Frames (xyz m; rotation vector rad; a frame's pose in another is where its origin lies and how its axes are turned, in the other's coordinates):
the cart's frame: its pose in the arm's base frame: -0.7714 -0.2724 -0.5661 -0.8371 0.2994 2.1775
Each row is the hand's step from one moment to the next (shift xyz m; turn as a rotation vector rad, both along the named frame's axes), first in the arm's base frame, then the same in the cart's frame.
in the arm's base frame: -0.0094 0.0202 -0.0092 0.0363 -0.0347 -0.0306
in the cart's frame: 0.0223 -0.0063 0.0066 -0.0179 -0.0016 -0.0560
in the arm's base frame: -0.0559 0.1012 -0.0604 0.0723 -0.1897 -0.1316
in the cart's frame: 0.1254 -0.0243 0.0265 -0.0596 0.0821 -0.2197
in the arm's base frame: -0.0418 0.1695 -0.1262 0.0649 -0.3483 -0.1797
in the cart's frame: 0.2010 -0.0774 0.0011 -0.1166 0.1973 -0.3245
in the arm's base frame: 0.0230 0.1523 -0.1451 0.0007 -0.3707 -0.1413
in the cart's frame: 0.1717 -0.1124 -0.0515 -0.1233 0.2576 -0.2754
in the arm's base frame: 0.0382 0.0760 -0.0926 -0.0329 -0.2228 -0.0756
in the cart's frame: 0.0858 -0.0747 -0.0536 -0.0639 0.1788 -0.1427
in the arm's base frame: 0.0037 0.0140 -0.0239 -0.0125 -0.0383 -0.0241
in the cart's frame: 0.0219 -0.0109 -0.0135 -0.0004 0.0363 -0.0297
